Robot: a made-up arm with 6 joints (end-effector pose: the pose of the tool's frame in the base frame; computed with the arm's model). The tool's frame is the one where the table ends.
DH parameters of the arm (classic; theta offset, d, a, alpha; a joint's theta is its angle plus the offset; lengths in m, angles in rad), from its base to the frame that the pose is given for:
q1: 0 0.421 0 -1.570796
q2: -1.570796 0 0.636 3.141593
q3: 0 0 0 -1.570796
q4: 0 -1.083 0 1.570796
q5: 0 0.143 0 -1.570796
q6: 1.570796 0 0 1.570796
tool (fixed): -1.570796 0 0 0
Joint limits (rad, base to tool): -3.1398..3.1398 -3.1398..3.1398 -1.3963..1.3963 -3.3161..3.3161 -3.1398..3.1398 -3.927..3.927
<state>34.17 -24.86 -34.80 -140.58 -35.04 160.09</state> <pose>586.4 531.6 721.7 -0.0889 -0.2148 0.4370 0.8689</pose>
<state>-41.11 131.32 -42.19 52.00 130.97 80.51</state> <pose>-499.2 318.7 -233.3 -0.1885 0.1955 0.0307 0.9619</pose>
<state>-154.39 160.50 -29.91 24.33 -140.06 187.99</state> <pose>722.4 490.7 -40.8 0.1078 -0.9561 0.1750 0.2087</pose>
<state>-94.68 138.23 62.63 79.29 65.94 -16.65</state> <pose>-94.1 -824.2 -1067.4 0.0457 0.1738 -0.1831 0.9665</pose>
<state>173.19 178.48 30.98 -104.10 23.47 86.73</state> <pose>960.1 -149.7 -679.7 -0.9420 -0.0972 0.2402 0.2132</pose>
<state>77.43 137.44 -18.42 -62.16 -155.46 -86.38</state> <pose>-67.5 -609.8 -375.0 0.2832 -0.1012 0.7663 0.5677</pose>
